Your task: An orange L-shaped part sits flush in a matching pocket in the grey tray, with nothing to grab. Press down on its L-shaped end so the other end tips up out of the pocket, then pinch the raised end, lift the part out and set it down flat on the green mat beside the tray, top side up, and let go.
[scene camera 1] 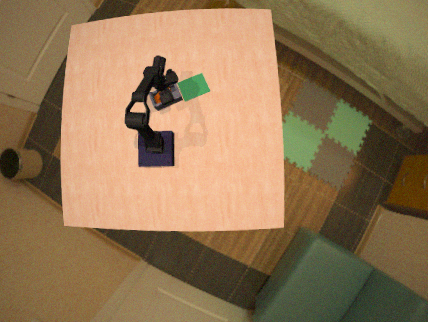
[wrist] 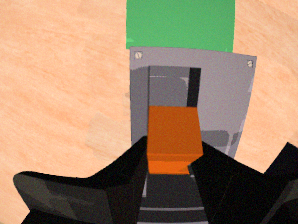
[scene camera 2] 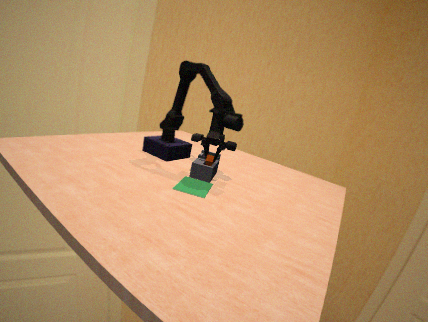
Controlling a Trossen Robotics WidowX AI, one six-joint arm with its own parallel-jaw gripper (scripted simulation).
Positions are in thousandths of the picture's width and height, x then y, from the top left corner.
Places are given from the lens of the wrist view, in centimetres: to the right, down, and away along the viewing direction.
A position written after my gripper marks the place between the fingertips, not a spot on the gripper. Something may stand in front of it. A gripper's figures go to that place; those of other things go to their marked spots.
my gripper (wrist: 565,636): 1, 2, 10
orange L-shaped part (wrist: 582,632): 1, 2, 7
